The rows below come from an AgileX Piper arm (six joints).
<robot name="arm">
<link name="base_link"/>
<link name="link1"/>
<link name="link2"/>
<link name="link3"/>
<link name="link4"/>
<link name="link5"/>
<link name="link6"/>
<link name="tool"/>
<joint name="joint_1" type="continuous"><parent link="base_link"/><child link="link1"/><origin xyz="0 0 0.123"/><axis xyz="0 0 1"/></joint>
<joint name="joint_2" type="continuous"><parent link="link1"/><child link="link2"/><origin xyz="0 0 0"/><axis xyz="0 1 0"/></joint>
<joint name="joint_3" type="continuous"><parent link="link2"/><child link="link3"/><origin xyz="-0.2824 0 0.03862"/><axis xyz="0 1 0"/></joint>
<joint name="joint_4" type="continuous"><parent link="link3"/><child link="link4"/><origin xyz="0.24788 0 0.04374"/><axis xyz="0.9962 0 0.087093"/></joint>
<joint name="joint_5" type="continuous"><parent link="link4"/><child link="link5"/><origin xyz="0 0 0"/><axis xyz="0 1 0"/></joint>
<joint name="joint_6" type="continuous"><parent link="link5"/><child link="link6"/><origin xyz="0.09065 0 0.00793"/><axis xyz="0.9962 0 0.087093"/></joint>
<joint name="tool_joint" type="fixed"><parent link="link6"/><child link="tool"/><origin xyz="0 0 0" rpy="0 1.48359 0"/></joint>
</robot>
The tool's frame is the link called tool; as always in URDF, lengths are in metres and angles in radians. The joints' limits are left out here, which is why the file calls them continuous.
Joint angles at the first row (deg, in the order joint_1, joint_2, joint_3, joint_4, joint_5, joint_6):
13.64, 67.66, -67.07, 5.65, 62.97, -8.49
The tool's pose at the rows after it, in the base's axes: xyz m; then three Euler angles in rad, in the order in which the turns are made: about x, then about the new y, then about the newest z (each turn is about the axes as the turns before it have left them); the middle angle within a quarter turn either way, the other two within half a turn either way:
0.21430 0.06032 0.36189 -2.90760 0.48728 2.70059
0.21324 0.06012 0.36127 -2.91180 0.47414 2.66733
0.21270 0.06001 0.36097 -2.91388 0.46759 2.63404
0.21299 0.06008 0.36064 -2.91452 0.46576 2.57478
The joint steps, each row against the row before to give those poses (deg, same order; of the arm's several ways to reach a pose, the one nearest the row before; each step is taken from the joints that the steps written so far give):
0.00, 0.00, -0.01, 0.00, 1.20, -0.87
0.01, 0.00, 0.01, 0.00, 0.78, -2.02
-0.01, -0.01, 0.00, 0.00, 0.39, -1.96
0.00, 0.09, 0.00, 0.00, 0.03, -3.42

